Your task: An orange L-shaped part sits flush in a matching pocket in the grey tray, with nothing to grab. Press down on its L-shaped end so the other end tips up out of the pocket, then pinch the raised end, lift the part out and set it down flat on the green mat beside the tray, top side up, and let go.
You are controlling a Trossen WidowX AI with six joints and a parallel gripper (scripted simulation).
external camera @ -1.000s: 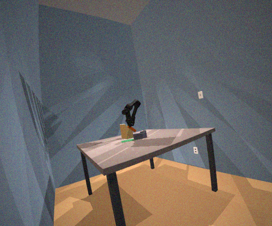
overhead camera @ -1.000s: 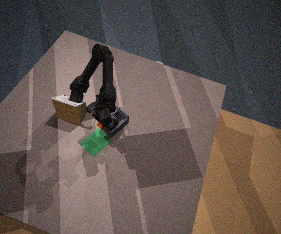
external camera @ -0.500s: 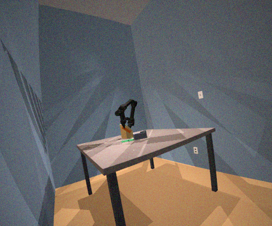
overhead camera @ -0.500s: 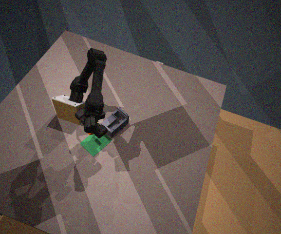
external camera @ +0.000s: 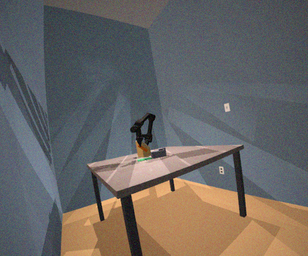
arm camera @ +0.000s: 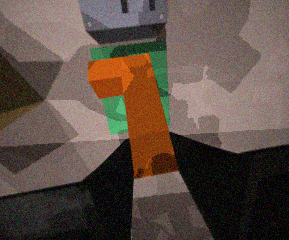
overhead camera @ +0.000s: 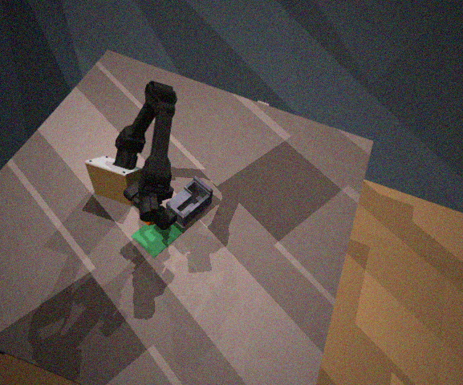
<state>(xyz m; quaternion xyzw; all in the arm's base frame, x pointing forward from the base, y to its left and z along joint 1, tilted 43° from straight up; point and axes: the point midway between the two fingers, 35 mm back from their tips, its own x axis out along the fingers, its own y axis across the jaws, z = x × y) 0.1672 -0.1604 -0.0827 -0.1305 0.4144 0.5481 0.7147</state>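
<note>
Now: the green mat 150 mm below my gripper tip, 20 mm to the left of it and 10 mm ahead of it. From my gripper tip the other things lie so: orange L-shaped part 40 mm to the left, 30 mm below.
</note>
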